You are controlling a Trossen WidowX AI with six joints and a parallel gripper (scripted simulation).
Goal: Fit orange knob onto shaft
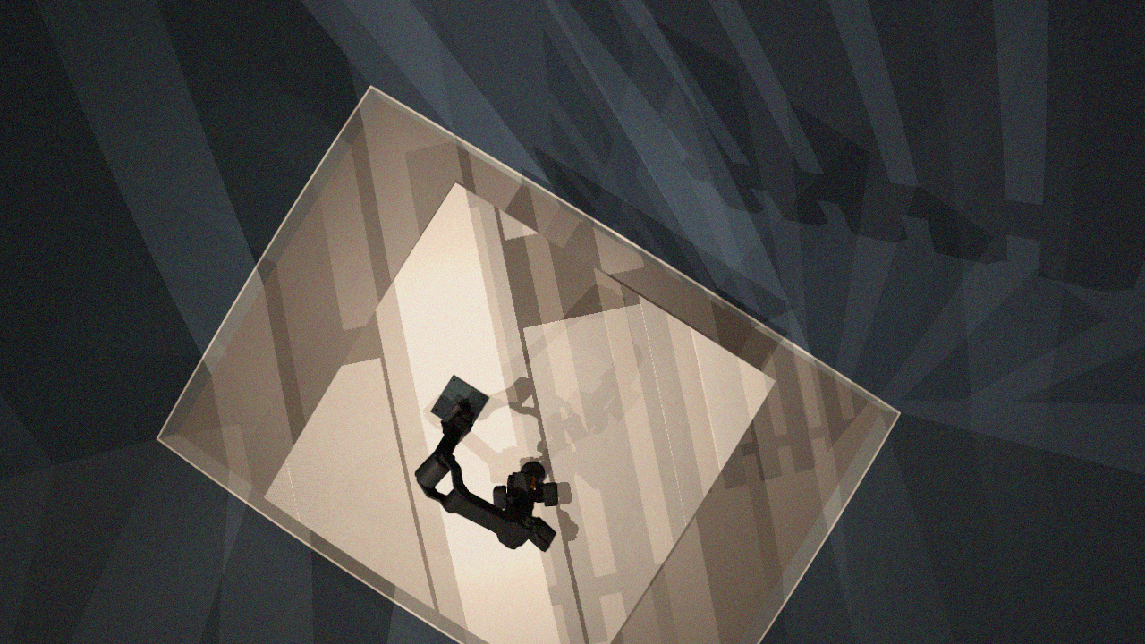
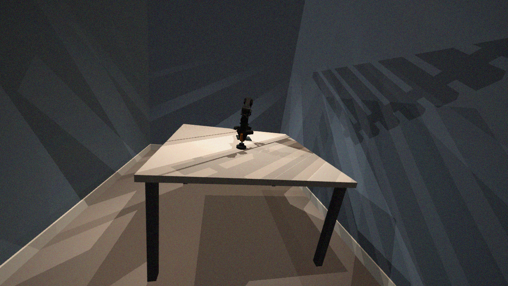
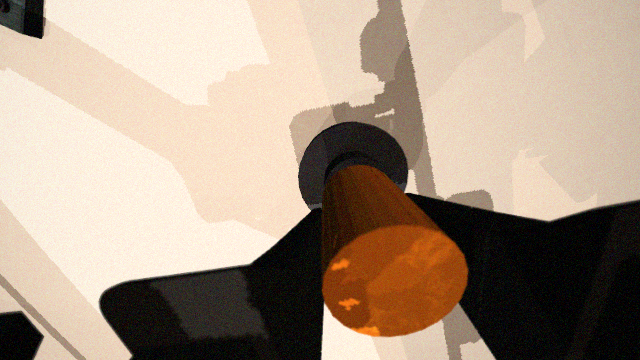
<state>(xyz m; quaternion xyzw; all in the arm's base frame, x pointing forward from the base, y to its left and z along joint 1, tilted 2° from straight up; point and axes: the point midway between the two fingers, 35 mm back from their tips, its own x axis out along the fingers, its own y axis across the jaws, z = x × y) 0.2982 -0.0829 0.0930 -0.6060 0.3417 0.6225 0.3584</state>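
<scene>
Right now my gripper tip is 3 cm below the orange knob. Round my gripper tip: round pedestal (4 cm below).
</scene>
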